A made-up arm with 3 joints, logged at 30 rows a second.
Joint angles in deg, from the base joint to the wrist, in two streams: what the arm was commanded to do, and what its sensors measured. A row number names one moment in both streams.
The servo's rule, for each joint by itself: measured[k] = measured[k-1] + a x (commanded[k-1-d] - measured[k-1]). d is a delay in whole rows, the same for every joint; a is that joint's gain. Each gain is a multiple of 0.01, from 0.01 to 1. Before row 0 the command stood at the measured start. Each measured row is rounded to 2 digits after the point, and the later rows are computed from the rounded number. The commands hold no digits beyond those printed.
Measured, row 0:
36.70 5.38 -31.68
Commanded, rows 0 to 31:
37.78 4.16 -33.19
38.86 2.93 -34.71
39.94 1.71 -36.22
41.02 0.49 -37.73
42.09 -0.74 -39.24
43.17 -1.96 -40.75
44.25 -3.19 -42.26
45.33 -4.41 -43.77
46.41 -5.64 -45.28
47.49 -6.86 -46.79
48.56 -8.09 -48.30
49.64 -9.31 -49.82
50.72 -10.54 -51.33
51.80 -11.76 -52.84
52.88 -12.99 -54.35
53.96 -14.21 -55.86
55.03 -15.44 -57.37
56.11 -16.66 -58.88
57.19 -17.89 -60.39
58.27 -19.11 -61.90
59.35 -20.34 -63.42
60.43 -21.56 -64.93
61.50 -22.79 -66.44
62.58 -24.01 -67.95
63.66 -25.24 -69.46
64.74 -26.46 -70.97
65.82 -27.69 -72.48
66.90 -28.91 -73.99
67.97 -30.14 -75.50
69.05 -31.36 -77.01
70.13 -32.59 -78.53
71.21 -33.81 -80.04
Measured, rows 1 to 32:
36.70 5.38 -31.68
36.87 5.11 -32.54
37.19 4.63 -33.78
37.63 3.99 -35.17
38.17 3.22 -36.63
38.80 2.35 -38.12
39.50 1.40 -39.62
40.26 0.39 -41.12
41.07 -0.67 -42.63
41.92 -1.76 -44.14
42.81 -2.88 -45.65
43.73 -4.03 -47.16
44.68 -5.19 -48.68
45.65 -6.37 -50.19
46.63 -7.56 -51.70
47.63 -8.75 -53.21
48.64 -9.95 -54.72
49.66 -11.16 -56.23
50.69 -12.37 -57.74
51.73 -13.58 -59.25
52.78 -14.80 -60.76
53.83 -16.02 -62.28
54.89 -17.24 -63.79
55.95 -18.46 -65.30
57.01 -19.68 -66.81
58.07 -20.90 -68.32
59.14 -22.12 -69.83
60.21 -23.35 -71.34
61.28 -24.57 -72.85
62.35 -25.80 -74.36
63.42 -27.02 -75.87
64.49 -28.25 -77.39
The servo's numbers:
d 1
a 0.16 0.22 0.57

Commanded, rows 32 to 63:
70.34 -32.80 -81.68
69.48 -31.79 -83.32
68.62 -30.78 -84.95
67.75 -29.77 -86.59
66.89 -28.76 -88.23
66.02 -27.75 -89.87
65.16 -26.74 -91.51
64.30 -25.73 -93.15
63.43 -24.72 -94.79
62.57 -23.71 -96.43
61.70 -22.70 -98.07
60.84 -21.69 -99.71
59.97 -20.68 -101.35
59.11 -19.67 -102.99
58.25 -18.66 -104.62
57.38 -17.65 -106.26
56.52 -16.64 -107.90
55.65 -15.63 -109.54
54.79 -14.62 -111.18
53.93 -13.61 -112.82
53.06 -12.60 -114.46
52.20 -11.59 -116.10
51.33 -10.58 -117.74
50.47 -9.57 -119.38
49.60 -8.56 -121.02
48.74 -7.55 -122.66
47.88 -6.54 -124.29
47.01 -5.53 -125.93
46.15 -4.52 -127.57
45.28 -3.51 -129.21
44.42 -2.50 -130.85
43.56 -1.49 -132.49
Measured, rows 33 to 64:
65.57 -29.47 -78.90
66.33 -30.20 -80.48
66.83 -30.55 -82.10
67.12 -30.60 -83.72
67.22 -30.42 -85.36
67.17 -30.05 -87.00
66.99 -29.54 -88.64
66.70 -28.92 -90.28
66.32 -28.22 -91.92
65.86 -27.45 -93.56
65.33 -26.63 -95.20
64.75 -25.77 -96.84
64.12 -24.87 -98.48
63.46 -23.95 -100.12
62.76 -23.01 -101.76
62.04 -22.05 -103.39
61.29 -21.08 -105.03
60.53 -20.10 -106.67
59.75 -19.12 -108.31
58.96 -18.13 -109.95
58.16 -17.14 -111.59
57.34 -16.14 -113.23
56.52 -15.14 -114.87
55.69 -14.14 -116.51
54.85 -13.13 -118.15
54.01 -12.12 -119.79
53.17 -11.11 -121.43
52.32 -10.10 -123.06
51.47 -9.09 -124.70
50.62 -8.08 -126.34
49.77 -7.07 -127.98
48.91 -6.06 -129.62

